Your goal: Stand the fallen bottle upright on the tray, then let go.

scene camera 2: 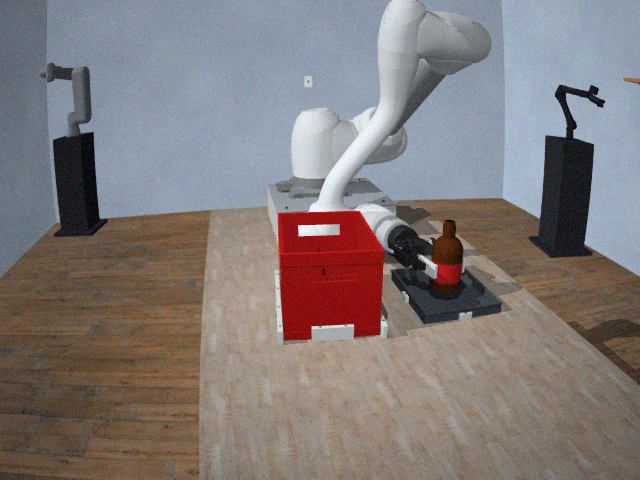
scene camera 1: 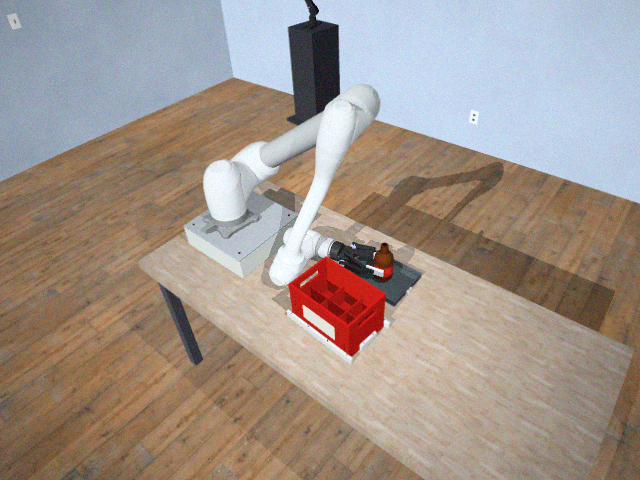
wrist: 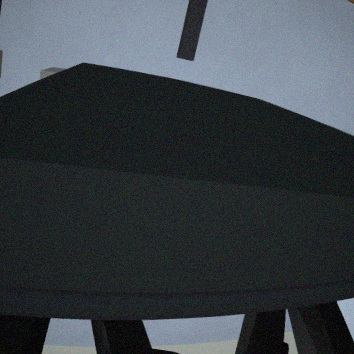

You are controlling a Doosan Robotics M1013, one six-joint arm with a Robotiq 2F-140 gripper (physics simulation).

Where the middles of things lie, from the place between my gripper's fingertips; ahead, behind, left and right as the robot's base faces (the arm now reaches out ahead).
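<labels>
Brown bottle [scene camera 2: 447, 252]: my gripper 30 mm below it, 10 mm past it, 10 mm to the left of it.
</labels>
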